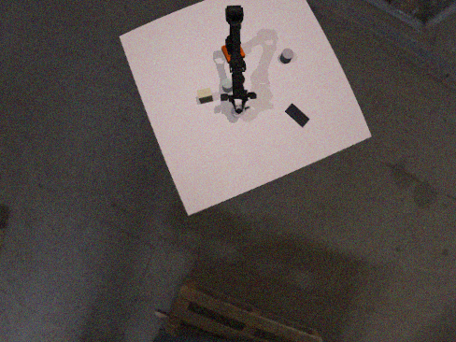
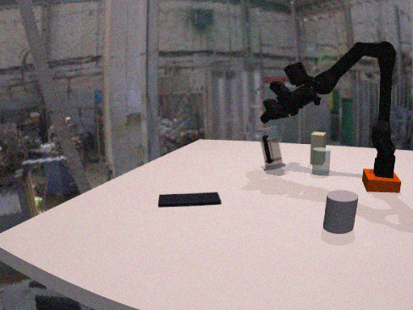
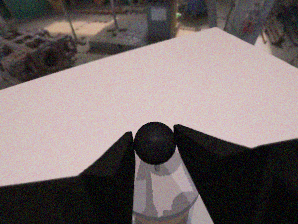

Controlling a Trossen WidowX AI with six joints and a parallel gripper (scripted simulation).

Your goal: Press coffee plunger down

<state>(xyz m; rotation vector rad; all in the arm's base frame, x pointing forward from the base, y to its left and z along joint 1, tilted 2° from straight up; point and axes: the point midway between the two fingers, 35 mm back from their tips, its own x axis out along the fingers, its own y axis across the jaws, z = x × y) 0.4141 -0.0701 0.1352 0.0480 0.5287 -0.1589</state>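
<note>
Right now the coffee press is 80 mm below my gripper tip, 30 mm behind it and 20 mm to the left of it. Round my gripper tip: grey cylinder 400 mm to the left, 320 mm behind, 130 mm below; beige block 170 mm behind, 160 mm to the right, 110 mm below.
</note>
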